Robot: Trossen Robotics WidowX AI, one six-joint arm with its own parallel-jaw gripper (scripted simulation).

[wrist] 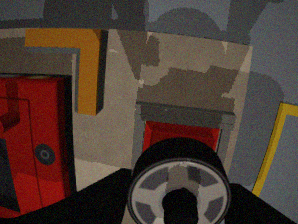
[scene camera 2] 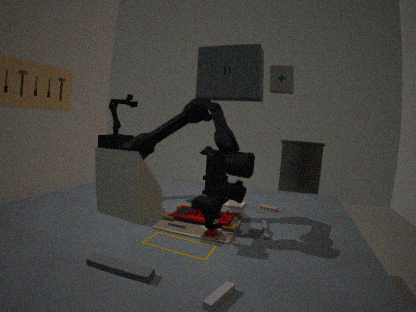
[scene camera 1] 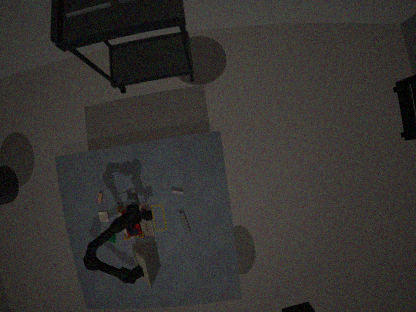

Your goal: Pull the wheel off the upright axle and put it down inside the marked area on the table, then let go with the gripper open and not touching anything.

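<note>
Scene camera 2 shows my gripper (scene camera 2: pixel 212 224). The wrist view likewise shows my gripper (wrist: pixel 179 186).
</note>
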